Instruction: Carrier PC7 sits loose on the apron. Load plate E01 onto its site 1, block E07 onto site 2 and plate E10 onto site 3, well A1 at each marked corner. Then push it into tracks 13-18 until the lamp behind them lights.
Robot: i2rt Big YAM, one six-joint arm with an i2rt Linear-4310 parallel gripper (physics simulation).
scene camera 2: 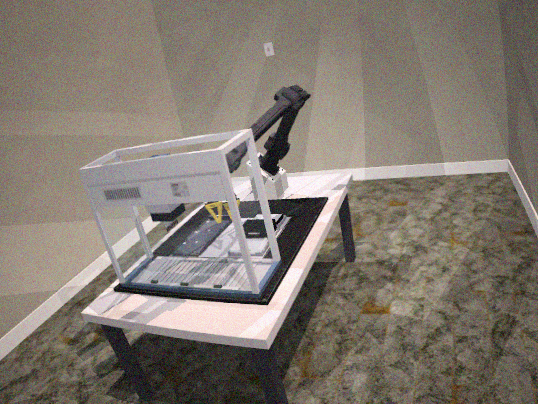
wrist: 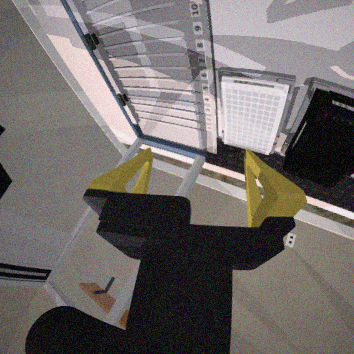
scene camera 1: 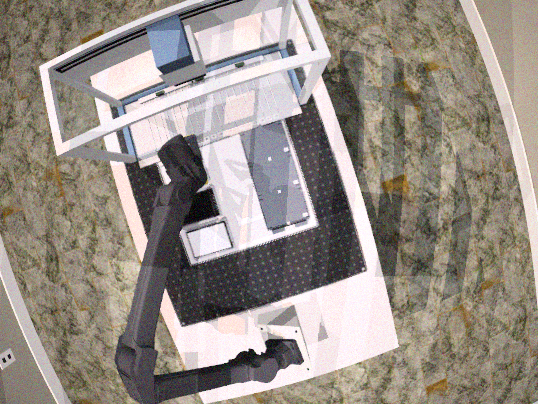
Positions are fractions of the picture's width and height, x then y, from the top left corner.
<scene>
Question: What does my gripper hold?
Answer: Nothing.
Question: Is my gripper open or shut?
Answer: Open.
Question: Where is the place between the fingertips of my gripper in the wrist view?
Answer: At 0.56, 0.43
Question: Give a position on a grey carrier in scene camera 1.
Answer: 0.51, 0.42
</scene>
